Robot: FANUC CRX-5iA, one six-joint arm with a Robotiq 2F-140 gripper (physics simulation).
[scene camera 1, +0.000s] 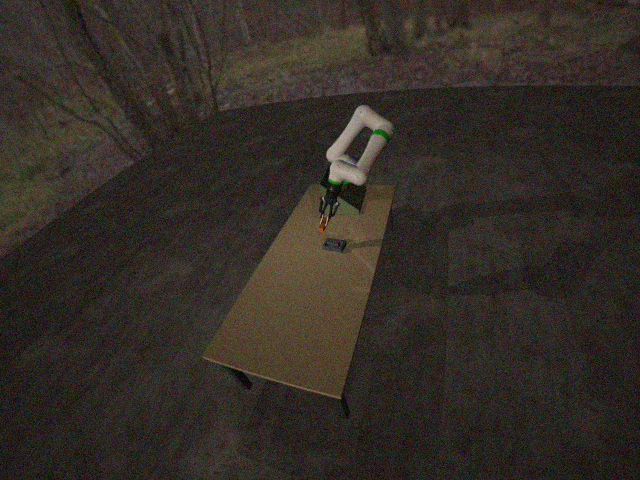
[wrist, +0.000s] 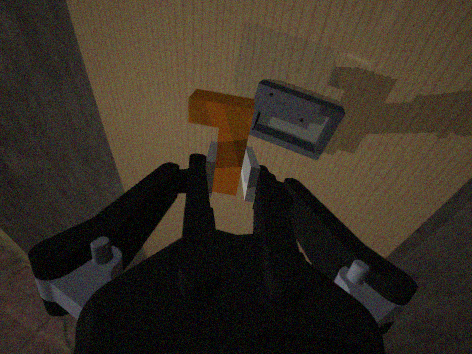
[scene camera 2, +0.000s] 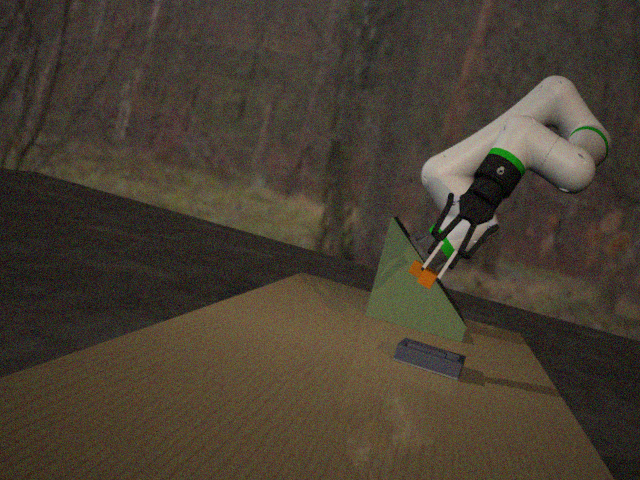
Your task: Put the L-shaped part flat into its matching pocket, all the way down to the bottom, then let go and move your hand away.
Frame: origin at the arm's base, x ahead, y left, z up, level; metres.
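Seen in the pictures: gripper, between the fingertips: (scene camera 1: 323, 224) (wrist: 229, 157) (scene camera 2: 430, 274); arm's base, origin of its link: (scene camera 2: 422, 257).
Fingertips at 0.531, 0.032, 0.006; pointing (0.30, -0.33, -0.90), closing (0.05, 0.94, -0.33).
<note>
Pixels of each thing's middle, then the offset from my fingertips to it, as dx, dy, dz. Level surfaces: height alone.
- orange L-shaped part, middle of its body: (wrist: 218, 147) (scene camera 2: 422, 273) (scene camera 1: 321, 224) -0.006, -0.016, -0.004
- grey-blue block with the pocket, middle of its body: (wrist: 291, 120) (scene camera 2: 430, 358) (scene camera 1: 334, 245) +0.008, +0.050, -0.171
- wooden table, height of its surface: dz -0.189
The orange L-shaped part (scene camera 1: 322, 226) (scene camera 2: 424, 277) (wrist: 232, 135) is held between the two pale finger pads, well above the table. In the wrist view its long arm runs between the pads and its short arm points left at the far end. My gripper (scene camera 1: 324, 219) (scene camera 2: 431, 273) (wrist: 229, 157) is shut on it. The grey-blue block with the pocket (scene camera 1: 341, 246) (scene camera 2: 428, 361) (wrist: 286, 100) lies on the table, apart from the part. In the wrist view it is right of the part, turned at an angle to it, and the part's edge meets its left corner in the picture.
The wooden table (scene camera 1: 289, 310) (scene camera 2: 258, 387) (wrist: 165, 45) carries the block. A green upright panel (scene camera 1: 351, 206) (scene camera 2: 413, 304) with a slanted edge stands behind the block, near the robot's base. The arm's shadow falls across the table beside the block.
</note>
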